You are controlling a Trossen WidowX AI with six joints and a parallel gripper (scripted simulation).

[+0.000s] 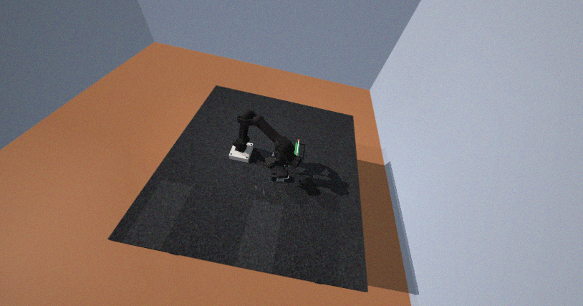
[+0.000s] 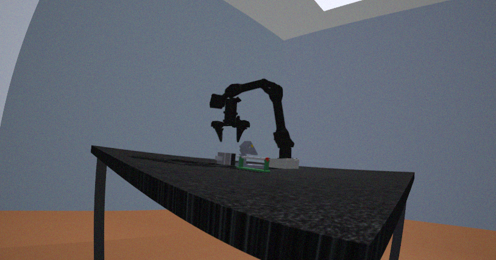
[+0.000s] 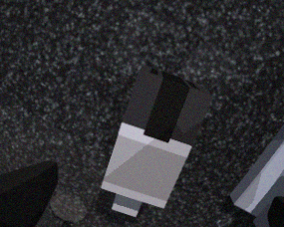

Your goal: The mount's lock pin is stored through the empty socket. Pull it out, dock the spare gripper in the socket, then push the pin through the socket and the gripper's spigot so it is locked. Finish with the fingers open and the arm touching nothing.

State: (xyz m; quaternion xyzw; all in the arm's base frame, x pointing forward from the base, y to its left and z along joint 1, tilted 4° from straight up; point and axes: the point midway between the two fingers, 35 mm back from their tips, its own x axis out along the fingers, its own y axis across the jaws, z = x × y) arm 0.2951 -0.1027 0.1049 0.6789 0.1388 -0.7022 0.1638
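The spare gripper is 2 cm ahead of my gripper tip and 8 cm below it. Also, from my gripper tip: green cradle (7 cm ahead, 26 cm to the left, 9 cm below); grey mount (1 cm behind, 14 cm to the left, 5 cm below).
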